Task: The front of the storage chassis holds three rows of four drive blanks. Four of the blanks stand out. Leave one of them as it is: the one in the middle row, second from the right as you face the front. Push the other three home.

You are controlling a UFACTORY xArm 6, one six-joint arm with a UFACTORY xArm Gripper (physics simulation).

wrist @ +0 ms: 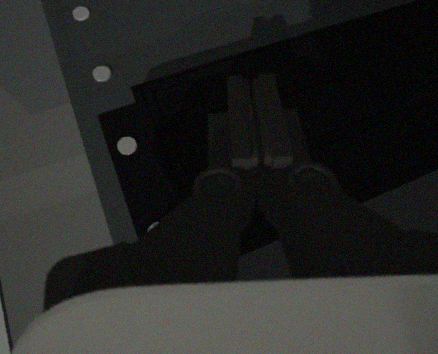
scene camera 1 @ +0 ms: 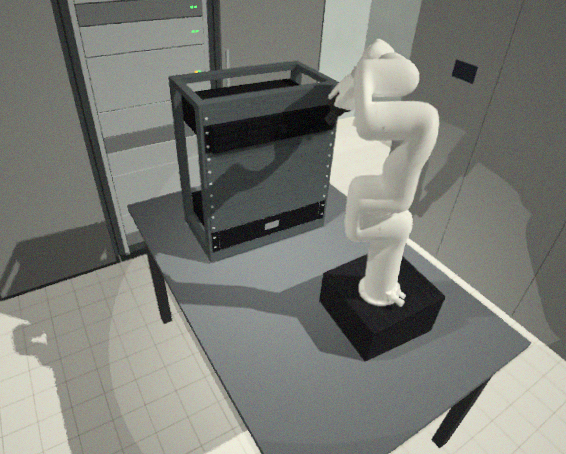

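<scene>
The storage chassis (scene camera 1: 265, 129) (wrist: 370, 110) is a wide black unit high in the grey rack. Its front is very dark in both views. The single drive blanks cannot be told apart, nor which stand out. In the wrist view its black outline has a step near the corner at the left. My gripper (scene camera 1: 329, 118) (wrist: 248, 107) is shut and empty, its two fingers side by side. It is at the right end of the chassis front, fingertips over the black face near its lower edge, which lies toward the top in the wrist view. Whether they touch a blank cannot be told.
The grey rack (scene camera 1: 250, 101) (wrist: 75, 75) stands on the table (scene camera 1: 280, 400), with light round screws (wrist: 127, 145) along its rail. A black panel with a light label (scene camera 1: 271, 224) is low in the rack. The arm stands on a black block (scene camera 1: 345, 312). A server cabinet (scene camera 1: 145, 75) is behind.
</scene>
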